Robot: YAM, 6 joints.
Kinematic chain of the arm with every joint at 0, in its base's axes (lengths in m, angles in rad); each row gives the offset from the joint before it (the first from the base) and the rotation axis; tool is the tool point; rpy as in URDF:
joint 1: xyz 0 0 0.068 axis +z
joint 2: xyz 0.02 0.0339 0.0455 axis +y
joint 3: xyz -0.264 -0.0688 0 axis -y
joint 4: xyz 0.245 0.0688 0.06 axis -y
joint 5: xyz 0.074 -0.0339 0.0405 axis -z
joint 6: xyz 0.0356 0 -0.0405 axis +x
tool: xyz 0 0 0 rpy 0 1.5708 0
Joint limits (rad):
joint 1: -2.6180..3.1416
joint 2: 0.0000..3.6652
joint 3: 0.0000..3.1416
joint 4: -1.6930..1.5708
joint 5: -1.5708..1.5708
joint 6: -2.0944..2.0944
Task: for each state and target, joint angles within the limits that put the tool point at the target. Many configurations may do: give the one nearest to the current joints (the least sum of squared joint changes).
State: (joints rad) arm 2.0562 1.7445 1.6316 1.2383 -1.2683 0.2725
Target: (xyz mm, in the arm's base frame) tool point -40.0 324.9 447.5
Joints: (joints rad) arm 1.5878 1.6165 1.3698 1.2968 -1.3180 0.2725
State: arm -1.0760 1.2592 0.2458 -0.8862 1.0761 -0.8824
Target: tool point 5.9 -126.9 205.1
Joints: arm -1.2640 0.8905 0.5414 -1.0151 1.1641 -0.8824
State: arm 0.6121 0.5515 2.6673 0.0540 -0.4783 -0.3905
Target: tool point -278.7 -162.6 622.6
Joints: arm 0.5761 0.7945 2.6313 0.0710 -0.4495 -0.3905
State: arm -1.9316 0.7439 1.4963 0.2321 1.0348 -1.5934
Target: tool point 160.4 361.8 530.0
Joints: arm -2.0556 0.4552 2.2806 0.3820 0.8483 -1.5934
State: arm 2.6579 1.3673 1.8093 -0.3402 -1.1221 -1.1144
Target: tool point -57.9 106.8 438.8
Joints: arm 1.8128 0.7894 1.2410 -0.7041 -1.0352 -1.1144
